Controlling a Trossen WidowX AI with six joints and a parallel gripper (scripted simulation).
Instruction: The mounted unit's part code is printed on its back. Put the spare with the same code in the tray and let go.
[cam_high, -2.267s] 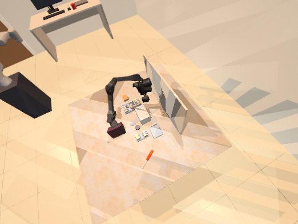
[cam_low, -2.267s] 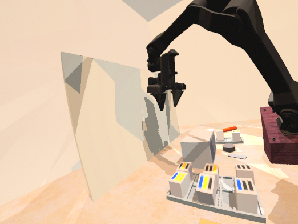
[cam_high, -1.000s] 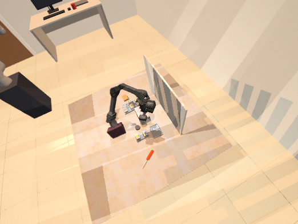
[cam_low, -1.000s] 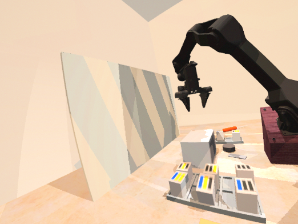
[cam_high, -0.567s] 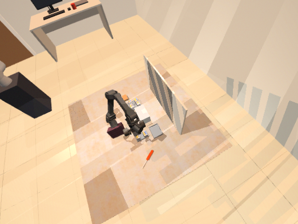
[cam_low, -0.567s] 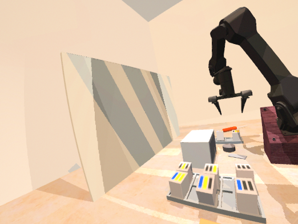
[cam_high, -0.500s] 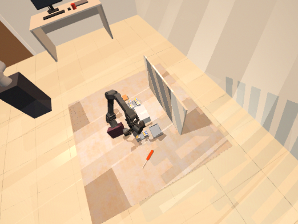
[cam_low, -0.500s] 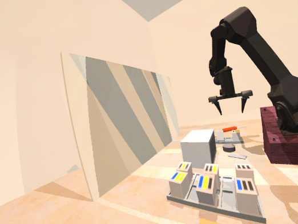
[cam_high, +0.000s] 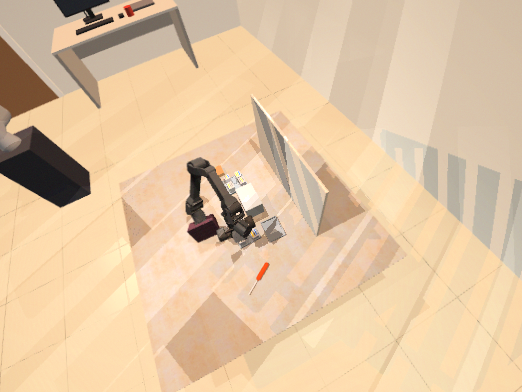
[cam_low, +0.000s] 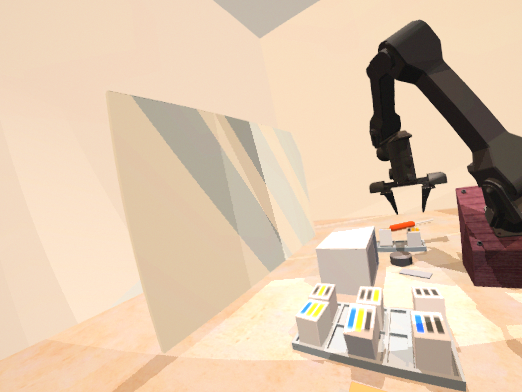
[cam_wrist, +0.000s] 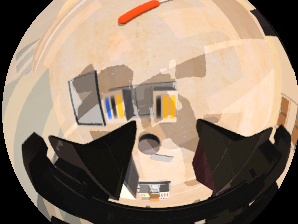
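The spare block is 60 mm below my gripper tip. Round my gripper tip: black puck 100 mm to the left, 90 mm below, 40 mm ahead; then grey holder 90 mm below, 40 mm ahead; then grey tray 180 mm ahead, 100 mm below, 20 mm to the right.
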